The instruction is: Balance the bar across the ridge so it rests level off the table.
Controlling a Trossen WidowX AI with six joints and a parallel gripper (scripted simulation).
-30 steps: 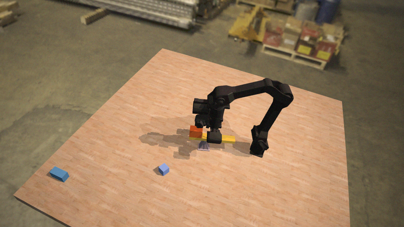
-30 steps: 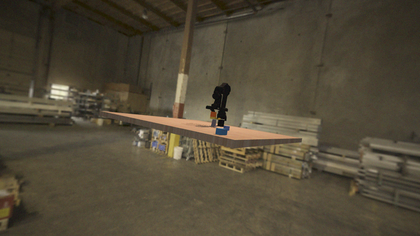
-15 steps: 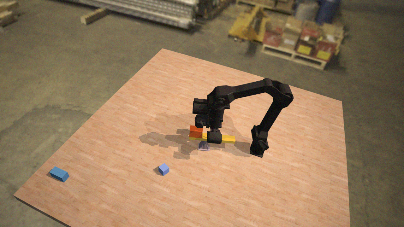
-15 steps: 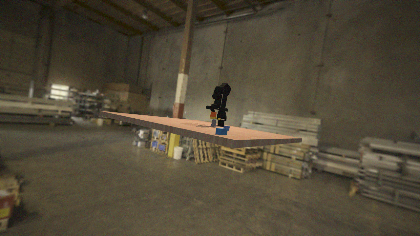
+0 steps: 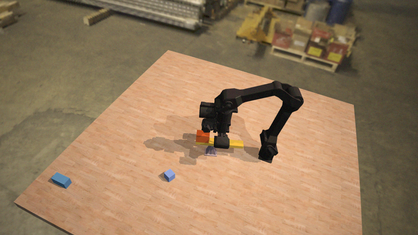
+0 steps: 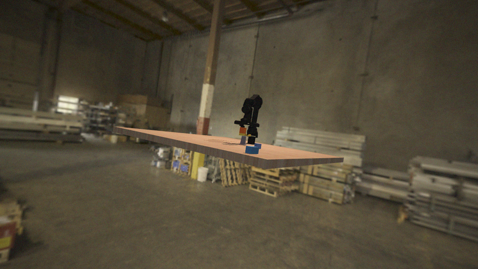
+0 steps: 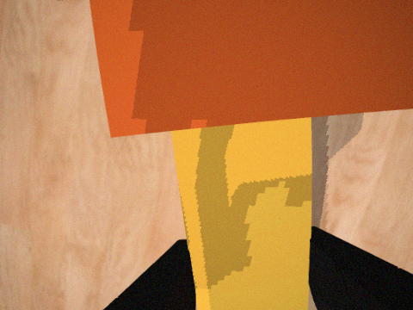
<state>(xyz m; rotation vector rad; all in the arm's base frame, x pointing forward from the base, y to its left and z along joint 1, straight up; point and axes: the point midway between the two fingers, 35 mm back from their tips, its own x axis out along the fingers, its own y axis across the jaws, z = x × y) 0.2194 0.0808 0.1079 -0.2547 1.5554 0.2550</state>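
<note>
The grey ridge lies 4 cm below my gripper tip, 3 cm ahead of it and 1 cm to the left of it. From my gripper tip the other things lie so: small light-blue cube 21 cm to the left, 14 cm ahead, 6 cm below.
</note>
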